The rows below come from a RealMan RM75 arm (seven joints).
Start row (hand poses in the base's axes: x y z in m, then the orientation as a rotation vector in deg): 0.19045, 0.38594, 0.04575, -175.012, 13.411, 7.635
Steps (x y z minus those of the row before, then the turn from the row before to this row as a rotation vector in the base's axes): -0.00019, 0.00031, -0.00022, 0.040, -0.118, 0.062; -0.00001, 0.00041, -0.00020, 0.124, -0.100, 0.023; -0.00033, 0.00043, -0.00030, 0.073, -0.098, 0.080; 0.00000, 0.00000, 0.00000, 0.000, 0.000, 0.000; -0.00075, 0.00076, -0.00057, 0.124, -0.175, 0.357; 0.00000, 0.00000, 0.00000, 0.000, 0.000, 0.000; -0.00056, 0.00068, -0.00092, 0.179, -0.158, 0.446; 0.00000, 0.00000, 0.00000, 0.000, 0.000, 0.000; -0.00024, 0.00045, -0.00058, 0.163, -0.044, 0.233; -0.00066, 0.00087, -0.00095, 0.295, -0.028, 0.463; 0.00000, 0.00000, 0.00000, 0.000, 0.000, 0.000; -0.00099, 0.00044, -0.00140, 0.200, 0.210, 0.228; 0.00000, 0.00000, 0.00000, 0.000, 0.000, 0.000; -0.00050, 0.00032, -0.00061, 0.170, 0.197, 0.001; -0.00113, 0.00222, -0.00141, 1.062, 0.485, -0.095
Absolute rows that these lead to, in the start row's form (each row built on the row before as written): 0.19026, 0.38625, 0.04553, -174.981, 13.304, 7.461; 0.19025, 0.38666, 0.04533, -174.861, 13.246, 7.319; 0.18992, 0.38709, 0.04503, -174.800, 13.108, 7.180; 0.18992, 0.38709, 0.04503, -174.800, 13.108, 7.180; 0.18917, 0.38785, 0.04446, -174.729, 12.537, 6.944; 0.18917, 0.38785, 0.04446, -174.729, 12.537, 6.944; 0.18861, 0.38853, 0.04354, -174.614, 11.825, 6.744; 0.18861, 0.38853, 0.04354, -174.614, 11.825, 6.744; 0.18837, 0.38898, 0.04296, -174.484, 11.448, 6.703; 0.18771, 0.38985, 0.04201, -174.252, 10.708, 6.711; 0.18771, 0.38985, 0.04201, -174.252, 10.708, 6.711; 0.18672, 0.39029, 0.04061, -174.081, 10.355, 7.058; 0.18672, 0.39029, 0.04061, -174.081, 10.355, 7.058; 0.18622, 0.39061, 0.04000, -173.910, 10.349, 7.367; 0.18509, 0.39283, 0.03859, -172.835, 10.404, 8.147
